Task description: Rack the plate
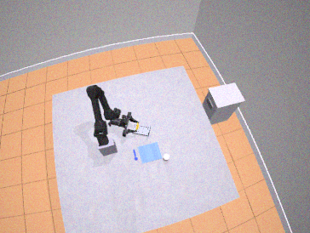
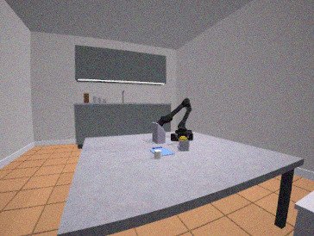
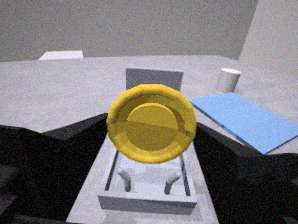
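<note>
Now: gripper tip 1 cm past the yellow plate. From my gripper tip the other things lie so: blue spoon 6 cm behind, 20 cm to the right, 6 cm below; grey dish rack 2 cm ahead, 1 cm to the right, 4 cm below; light blue mat 5 cm ahead, 20 cm to the right, 6 cm below.
</note>
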